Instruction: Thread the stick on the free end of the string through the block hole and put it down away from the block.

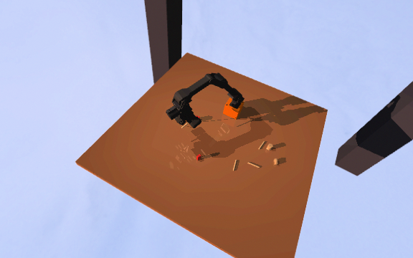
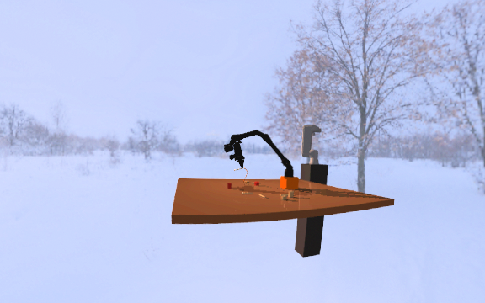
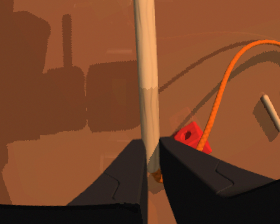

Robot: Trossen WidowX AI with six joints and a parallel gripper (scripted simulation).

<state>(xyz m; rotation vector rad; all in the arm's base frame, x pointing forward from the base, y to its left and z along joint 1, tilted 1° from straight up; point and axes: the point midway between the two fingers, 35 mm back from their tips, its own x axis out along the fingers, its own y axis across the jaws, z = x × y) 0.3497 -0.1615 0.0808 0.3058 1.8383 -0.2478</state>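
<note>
Now: the thin wooden stick 1 cm ahead of my gripper tip. Round my gripper tip: red object (15 cm to the left, 13 cm ahead, 12 cm below); round wooden button (19 cm to the right, 13 cm below, 9 cm behind); red block (13 cm behind, 12 cm below, 2 cm to the right).
</note>
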